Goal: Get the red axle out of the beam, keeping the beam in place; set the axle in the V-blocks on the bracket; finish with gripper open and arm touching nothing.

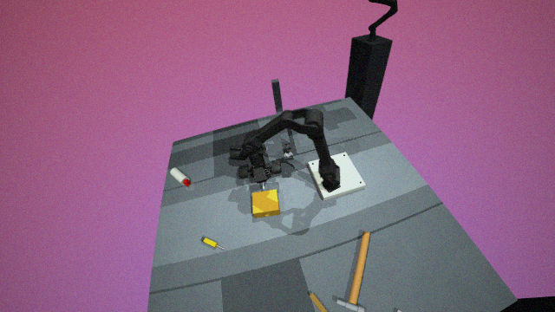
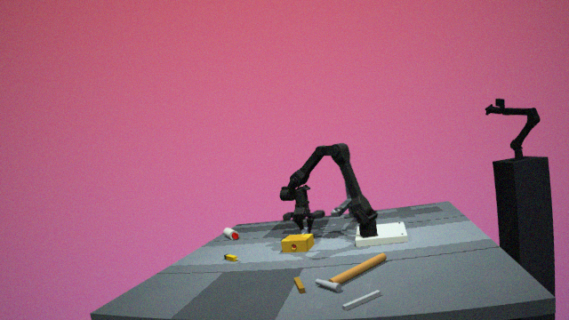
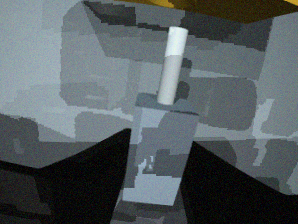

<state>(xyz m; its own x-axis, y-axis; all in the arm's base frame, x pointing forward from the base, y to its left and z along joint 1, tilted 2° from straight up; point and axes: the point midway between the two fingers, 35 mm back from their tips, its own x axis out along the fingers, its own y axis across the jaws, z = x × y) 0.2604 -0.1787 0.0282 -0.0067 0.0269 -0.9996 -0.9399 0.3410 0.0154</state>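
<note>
Right now my gripper tip is 12 cm to the right of the yellow beam, 4 cm short of it and 1 cm above it. From my gripper tip the other things lie so: small yellow screwdriver 32 cm ahead, 18 cm to the left, 2 cm below; then small pale block 2 cm to the left, 1 cm ahead, 1 cm above; then grey bar 73 cm to the left, 14 cm behind, 3 cm below.
</note>
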